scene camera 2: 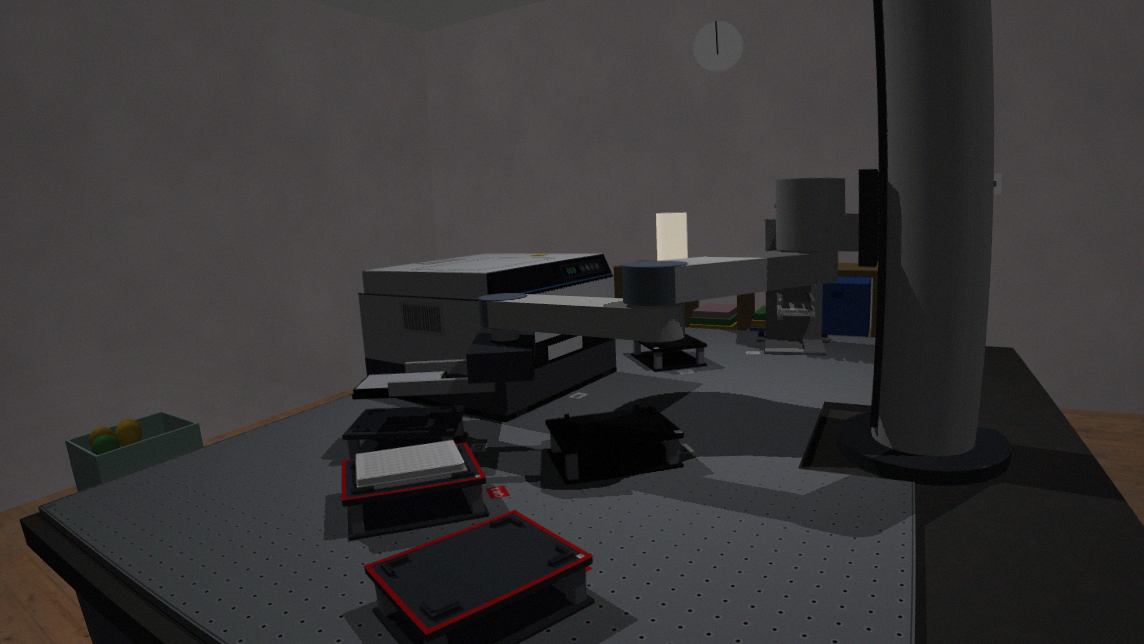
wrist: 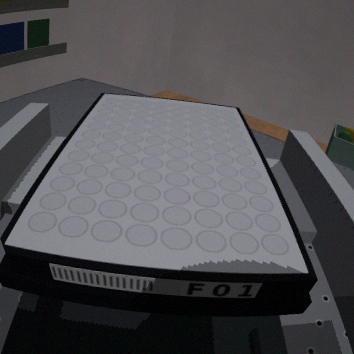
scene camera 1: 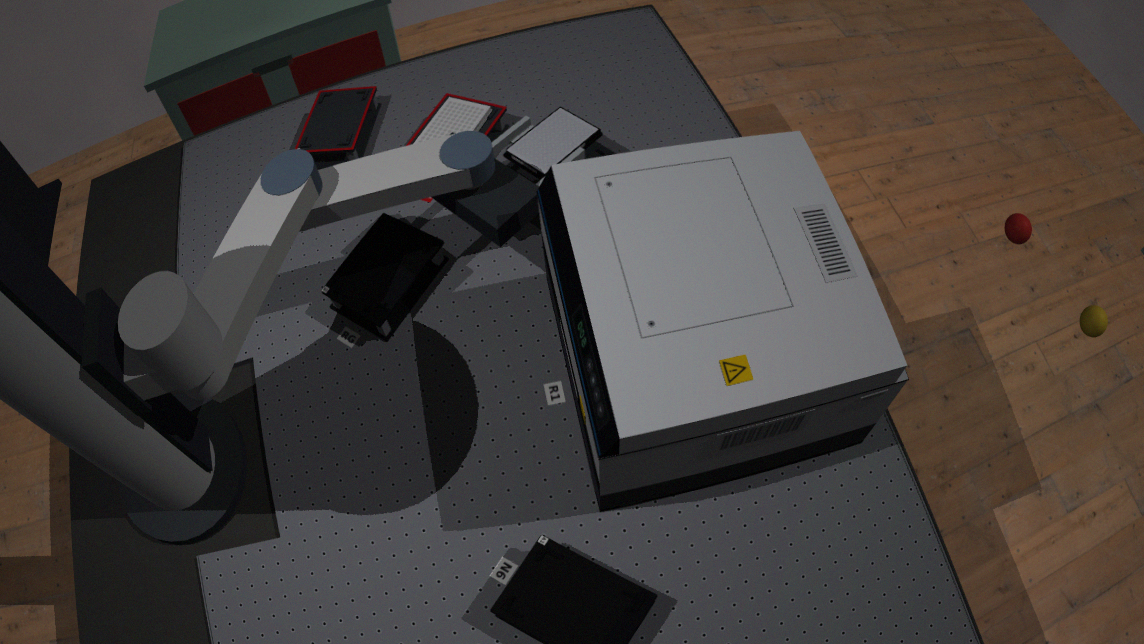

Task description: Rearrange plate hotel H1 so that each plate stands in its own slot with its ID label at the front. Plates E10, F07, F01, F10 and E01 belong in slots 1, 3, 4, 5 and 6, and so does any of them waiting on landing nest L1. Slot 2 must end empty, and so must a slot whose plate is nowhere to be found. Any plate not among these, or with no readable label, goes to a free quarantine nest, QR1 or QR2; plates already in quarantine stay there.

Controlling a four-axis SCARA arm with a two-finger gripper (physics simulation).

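Pixels of known places: gripper, fingertip midpoint: (scene camera 2: pixel 397 378) (wrist: pixel 166 135) (scene camera 1: pixel 554 136); arm's base, link origin: (scene camera 2: pixel 921 449) (scene camera 1: pixel 182 469).
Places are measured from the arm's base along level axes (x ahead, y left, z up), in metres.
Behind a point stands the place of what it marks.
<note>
My gripper (scene camera 1: pixel 552 142) @(x 0.709, y 0.300, z 0.127 m) (scene camera 2: pixel 424 377) (wrist: pixel 166 135) @(x 0.709, y 0.300, z 0.127 m) is shut on plate F01 (scene camera 1: pixel 564 132) @(x 0.726, y 0.306, z 0.124 m) (scene camera 2: pixel 397 380) @(x 0.710, y 0.300, z 0.124 m) (wrist: pixel 160 172) @(x 0.688, y 0.288, z 0.124 m), a white-topped plate with a black rim. Its label "F01" faces the wrist camera. The plate is level and raised above a dark nest (scene camera 2: pixel 404 424) @(x 0.691, y 0.315, z 0.063 m), whose top is bare. A white plate (scene camera 1: pixel 457 118) @(x 0.581, y 0.448, z 0.077 m) (scene camera 2: pixel 409 462) @(x 0.558, y 0.444, z 0.077 m) sits on one red-edged nest (scene camera 1: pixel 501 108) @(x 0.658, y 0.457, z 0.063 m) (scene camera 2: pixel 344 488) @(x 0.598, y 0.513, z 0.063 m). The other red-edged nest (scene camera 1: pixel 340 120) @(x 0.378, y 0.553, z 0.063 m) (scene camera 2: pixel 480 568) @(x 0.360, y 0.569, z 0.063 m) is empty. A grey upright stand with brackets (scene camera 2: pixel 794 324) @(x 0.290, y -0.612, z 0.058 m) is partly behind the arm; I cannot tell whether it is hotel H1.
A large white instrument (scene camera 1: pixel 696 248) @(x 0.780, y -0.044, z 0.263 m) (scene camera 2: pixel 424 336) @(x 0.825, y 0.111, z 0.145 m) stands close beside the gripper. A black nest (scene camera 1: pixel 384 272) @(x 0.413, y 0.190, z 0.063 m) (scene camera 2: pixel 614 436) @(x 0.389, y 0.238, z 0.063 m) stands between it and the arm's column (scene camera 2: pixel 932 240) @(x 0.008, y 0.074, z 0.309 m). Another black nest (scene camera 1: pixel 572 596) @(x 0.534, y -0.338, z 0.063 m) (scene camera 2: pixel 670 345) @(x 0.503, y -0.289, z 0.063 m), by label N6, stands beyond the instrument.
</note>
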